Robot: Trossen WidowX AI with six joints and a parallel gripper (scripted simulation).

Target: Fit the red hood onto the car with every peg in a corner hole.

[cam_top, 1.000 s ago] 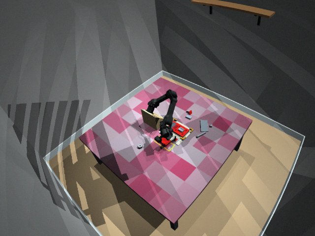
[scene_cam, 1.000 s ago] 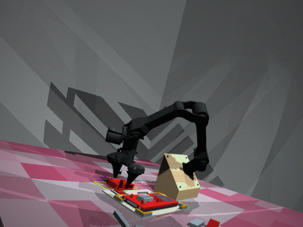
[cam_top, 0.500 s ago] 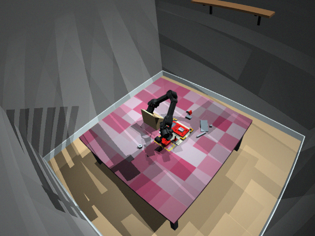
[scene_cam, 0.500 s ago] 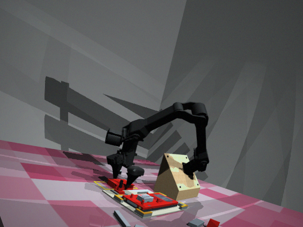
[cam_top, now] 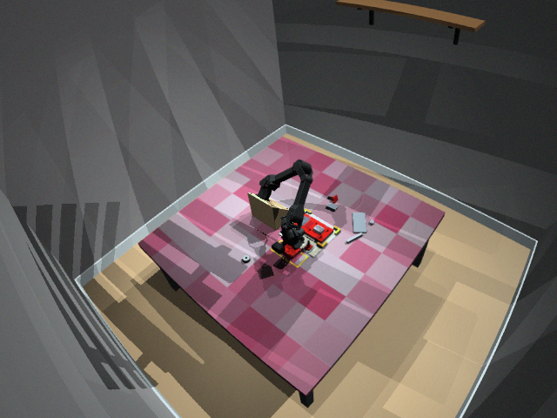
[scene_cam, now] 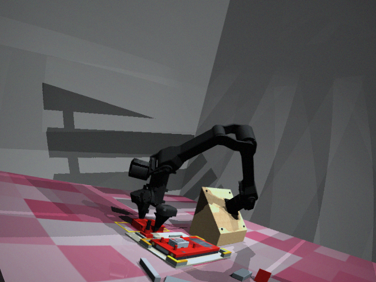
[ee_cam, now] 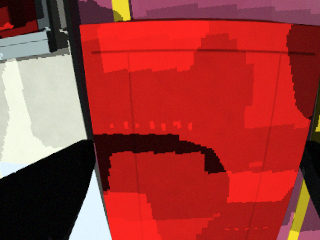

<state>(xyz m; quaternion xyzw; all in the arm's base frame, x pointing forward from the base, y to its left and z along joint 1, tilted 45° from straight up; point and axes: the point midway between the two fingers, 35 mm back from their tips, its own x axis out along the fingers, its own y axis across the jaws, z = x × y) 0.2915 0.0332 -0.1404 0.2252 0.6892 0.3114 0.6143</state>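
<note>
Now: the grey engine block 200 mm to the left of my gripper tip, 20 mm ahead of it and 10 mm above it. Also, from my gripper tip: red hood (10 mm above); then white jig (170 mm to the left, 10 mm behind).
</note>
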